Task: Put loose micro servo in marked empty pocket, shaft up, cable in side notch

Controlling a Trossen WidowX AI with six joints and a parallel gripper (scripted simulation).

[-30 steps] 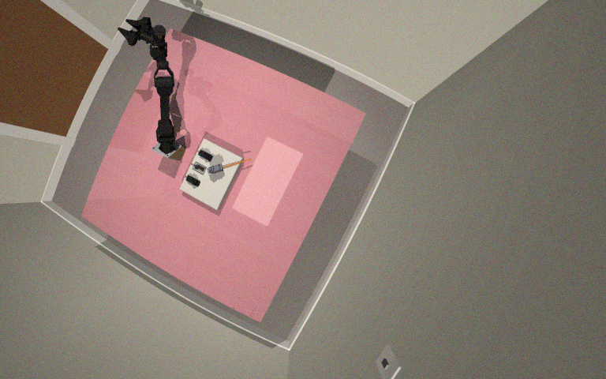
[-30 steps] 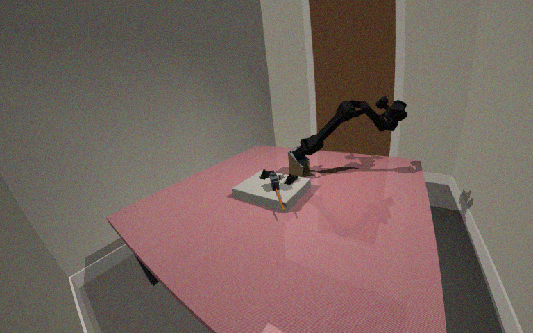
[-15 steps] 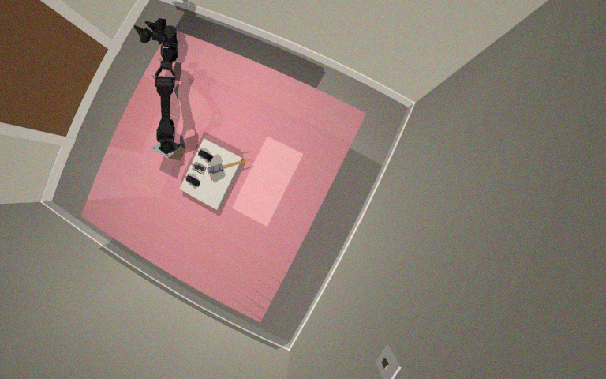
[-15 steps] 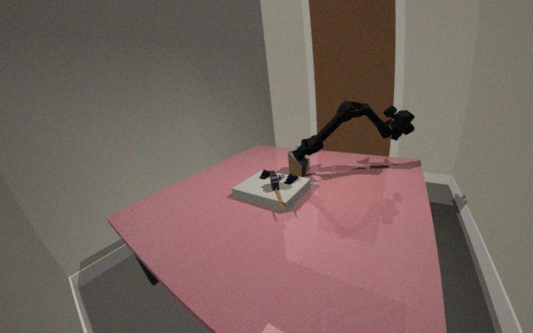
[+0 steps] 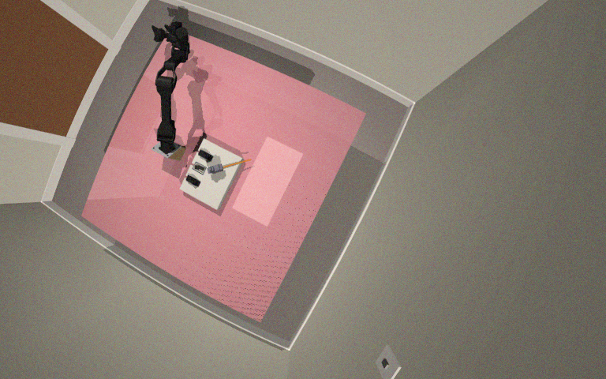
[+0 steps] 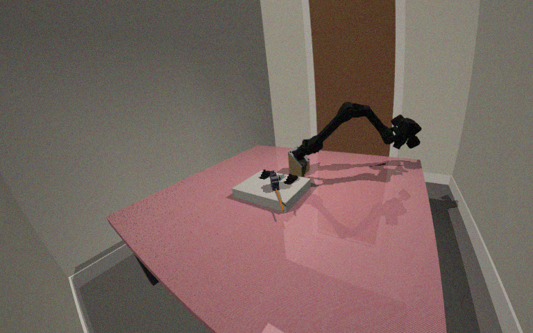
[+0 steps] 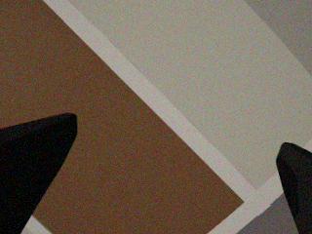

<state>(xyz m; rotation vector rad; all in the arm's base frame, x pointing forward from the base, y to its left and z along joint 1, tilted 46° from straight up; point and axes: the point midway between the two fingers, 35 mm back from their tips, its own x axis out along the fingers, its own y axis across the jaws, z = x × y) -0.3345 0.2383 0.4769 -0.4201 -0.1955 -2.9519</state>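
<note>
Right now the light grey deck is 690 mm ahead of my gripper tip, 490 mm to the right of it and 210 mm below it.
</note>
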